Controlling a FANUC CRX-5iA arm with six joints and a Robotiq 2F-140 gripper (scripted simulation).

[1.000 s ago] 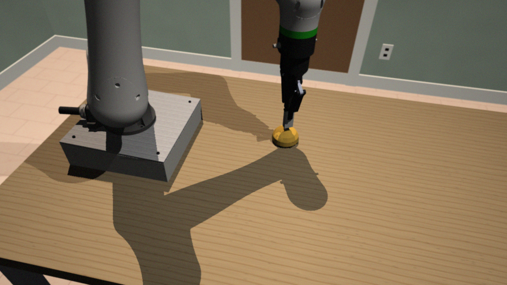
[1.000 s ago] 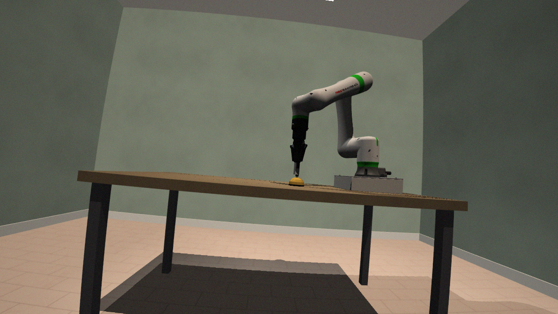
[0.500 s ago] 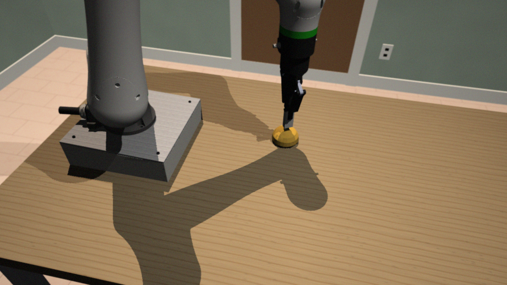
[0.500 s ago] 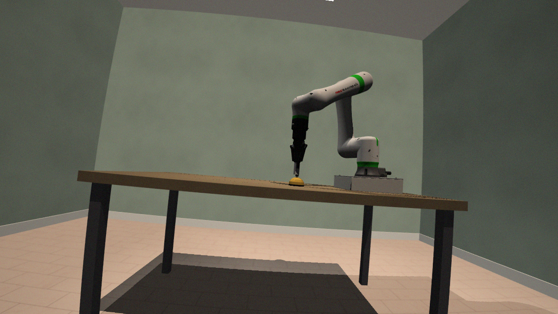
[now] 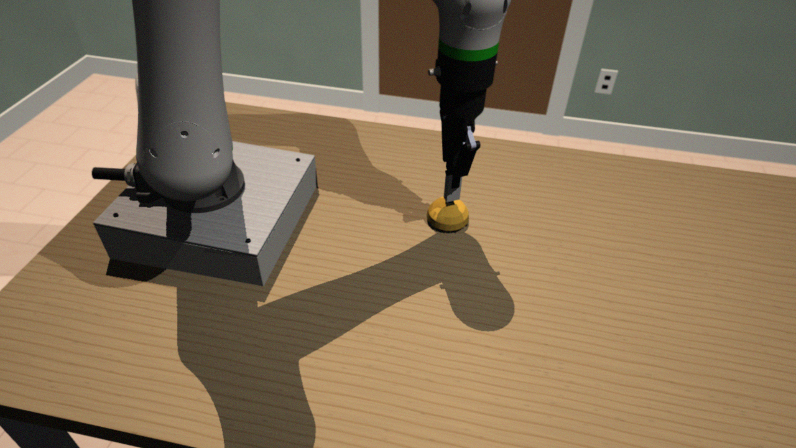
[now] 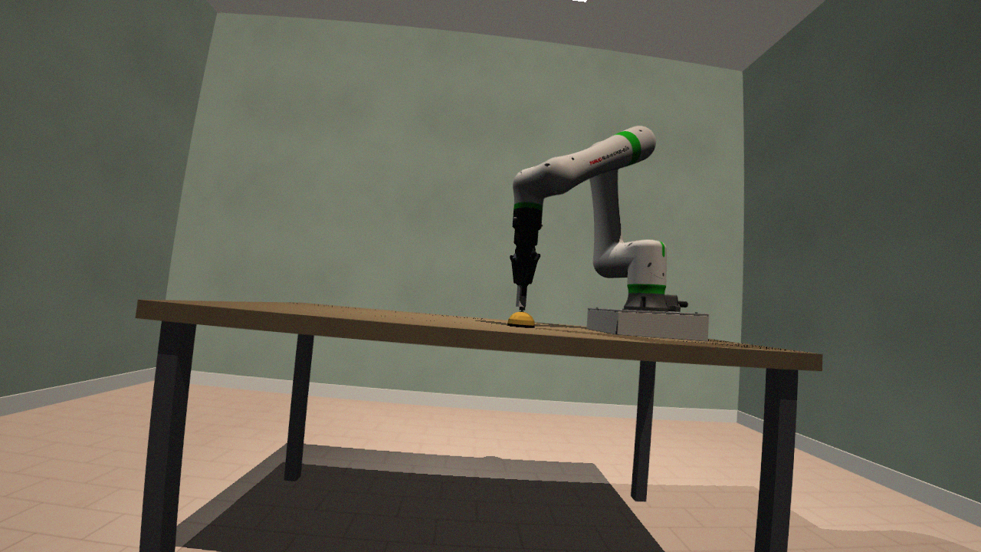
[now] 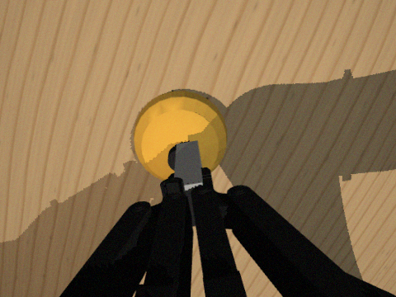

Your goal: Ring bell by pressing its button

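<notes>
Now: hand 1 cm to the right of the black button and 4 cm above it. From my hand the other things lie so: yellow dome bell 1 cm to the left, 6 cm below.
</notes>
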